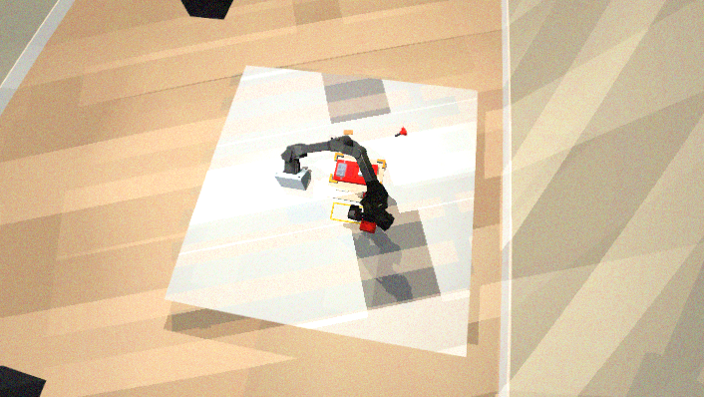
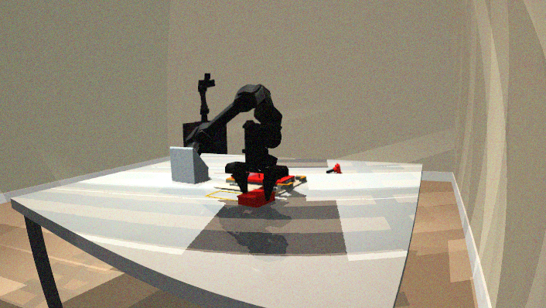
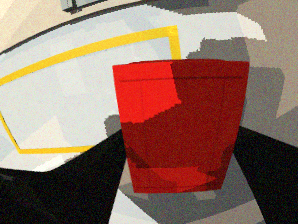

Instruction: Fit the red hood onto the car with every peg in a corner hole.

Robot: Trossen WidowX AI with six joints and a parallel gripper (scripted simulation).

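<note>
My gripper tip is now 1 cm below the red hood. From my gripper tip the other things lie so: jig: 21 cm to the left, 9 cm behind.
</note>
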